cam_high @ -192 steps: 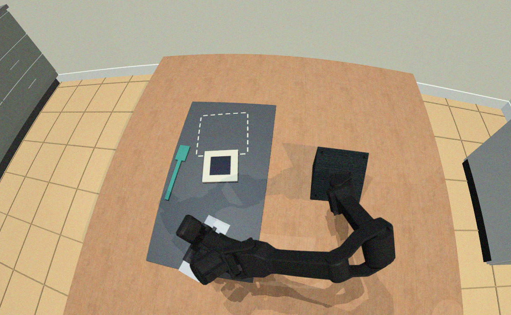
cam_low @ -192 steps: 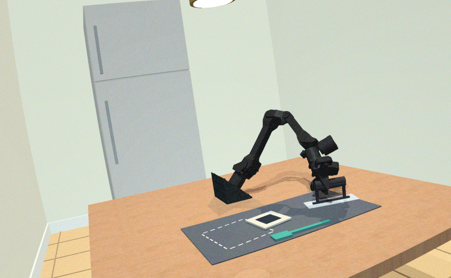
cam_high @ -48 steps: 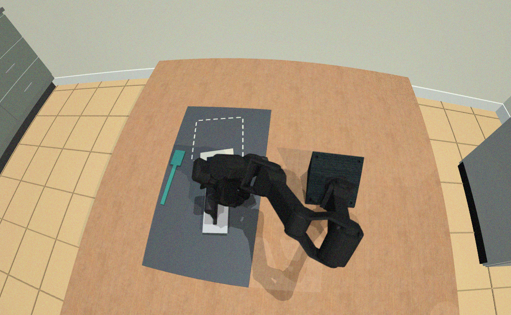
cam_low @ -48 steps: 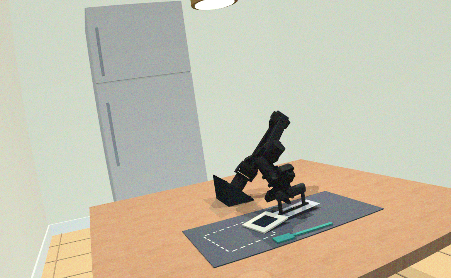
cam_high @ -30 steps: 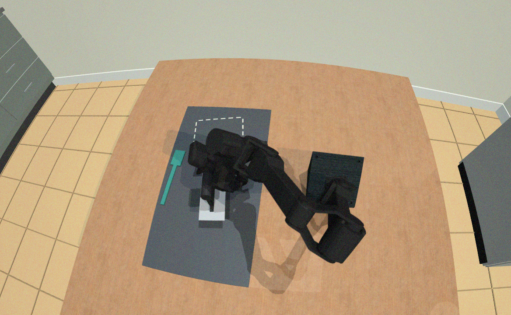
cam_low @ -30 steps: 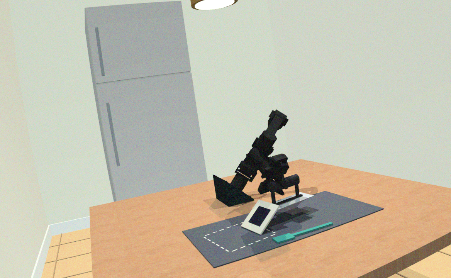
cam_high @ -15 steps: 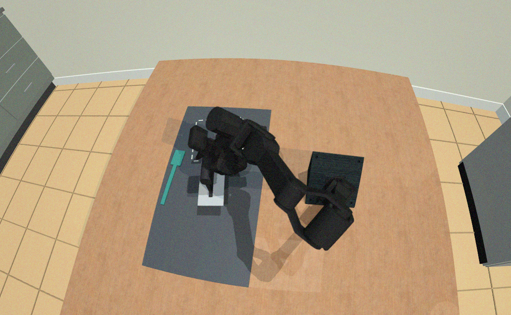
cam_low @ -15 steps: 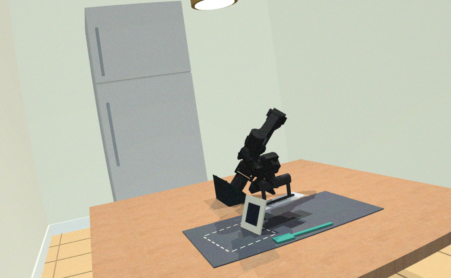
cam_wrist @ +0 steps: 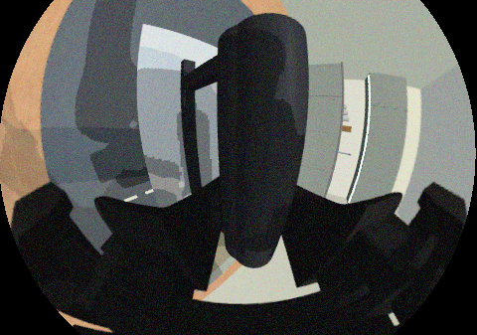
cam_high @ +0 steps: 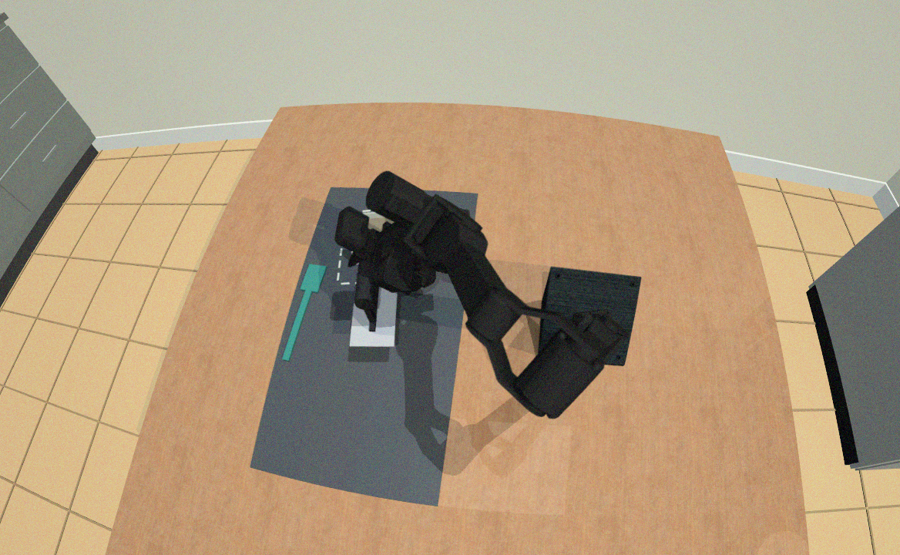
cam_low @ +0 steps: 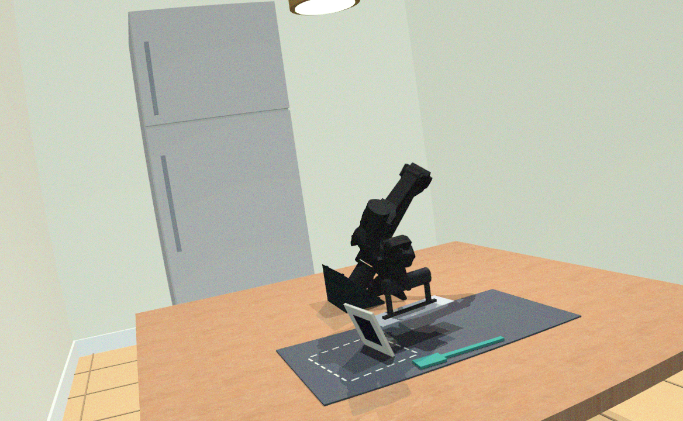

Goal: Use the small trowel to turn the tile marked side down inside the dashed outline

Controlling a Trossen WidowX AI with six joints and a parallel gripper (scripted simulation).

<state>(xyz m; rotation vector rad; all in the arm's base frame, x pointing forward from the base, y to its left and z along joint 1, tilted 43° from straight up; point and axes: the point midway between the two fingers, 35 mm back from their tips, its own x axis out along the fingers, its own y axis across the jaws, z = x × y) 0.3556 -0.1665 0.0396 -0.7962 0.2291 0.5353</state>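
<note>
Now: gripper tip 40 mm to the right of the grey mat and 130 mm above it. From my gripper tip the other things lie so: teal flat tool: 130 mm ahead, 110 mm below; trowel: 30 mm behind, 10 mm below; cream tile: 20 mm behind, 100 mm to the right, 60 mm below.
</note>
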